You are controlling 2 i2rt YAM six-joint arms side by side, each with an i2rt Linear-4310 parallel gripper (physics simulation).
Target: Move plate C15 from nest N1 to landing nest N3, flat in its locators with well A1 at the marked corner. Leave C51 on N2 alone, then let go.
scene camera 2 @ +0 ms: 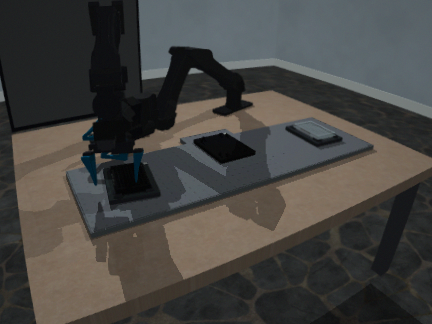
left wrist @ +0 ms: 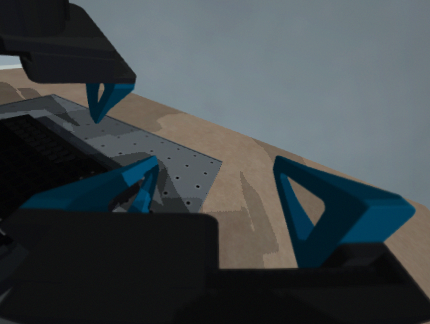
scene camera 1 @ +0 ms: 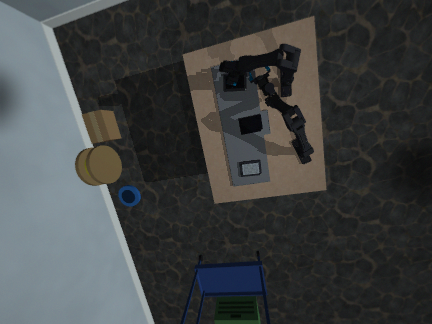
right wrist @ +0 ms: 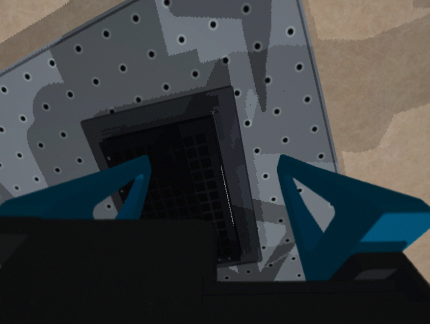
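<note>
A dark well plate (scene camera 1: 240, 86) (scene camera 2: 127, 175) (right wrist: 200, 165) lies in a dark-rimmed nest (scene camera 2: 153, 189) (right wrist: 235, 130) at one end of the grey board. My right gripper (scene camera 1: 233, 83) (scene camera 2: 116, 182) (right wrist: 214, 162) is open above it: in the right wrist view one finger is over the plate and one beyond the nest's right side. My left gripper (scene camera 1: 259, 73) (left wrist: 215, 162) is open and empty beside the right arm, partly hidden in scene camera 2. A black nest or plate (scene camera 1: 250, 124) (scene camera 2: 225, 147) is at mid-board. A pale plate (scene camera 1: 250, 169) (scene camera 2: 313, 129) sits in the far nest. Labels and well A1 are unreadable.
The perforated grey board (scene camera 1: 237, 150) (scene camera 2: 272, 150) (right wrist: 280, 75) lies on the wooden table (scene camera 1: 295, 177) (scene camera 2: 390, 160). The two arms are close together near the dark plate's end. A blue cart (scene camera 1: 229, 278), a blue bucket (scene camera 1: 125, 188) and a cardboard box (scene camera 1: 102, 126) stand off the table.
</note>
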